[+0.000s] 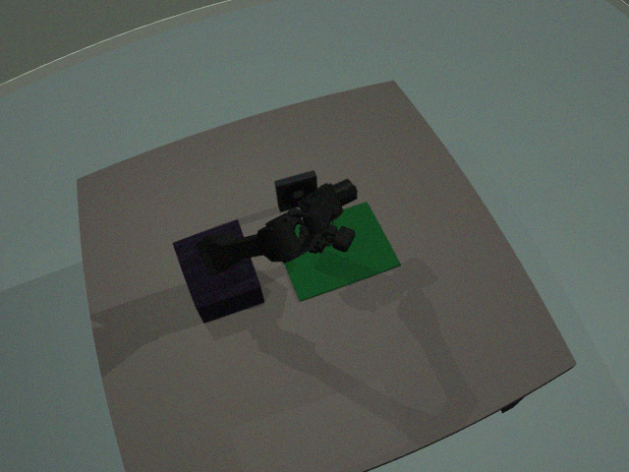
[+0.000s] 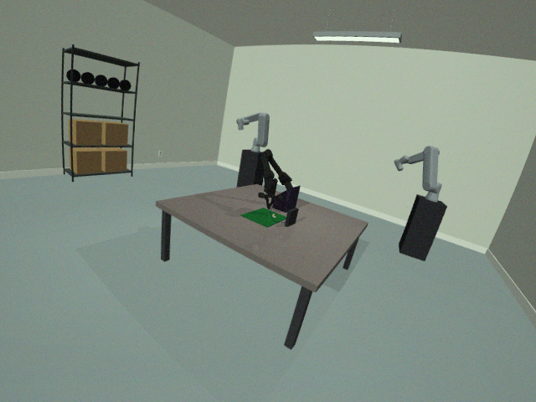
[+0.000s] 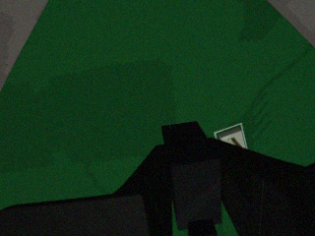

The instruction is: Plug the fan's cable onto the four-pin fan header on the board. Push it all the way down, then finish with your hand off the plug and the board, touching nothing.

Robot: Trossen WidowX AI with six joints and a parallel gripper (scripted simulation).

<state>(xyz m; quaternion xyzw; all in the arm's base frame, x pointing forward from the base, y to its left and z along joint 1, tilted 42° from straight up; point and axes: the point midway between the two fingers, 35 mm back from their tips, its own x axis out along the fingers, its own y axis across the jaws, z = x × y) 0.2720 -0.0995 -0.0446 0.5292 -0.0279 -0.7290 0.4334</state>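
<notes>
The four-pin fan header is 60 mm to the left of my gripper tip and 70 mm below it. From my gripper tip the other things lie so: dark fan plug 10 mm above; then dark fan 30 mm ahead, 200 mm to the left, 10 mm below; then green board 50 mm ahead, 10 mm to the left, 80 mm below.
</notes>
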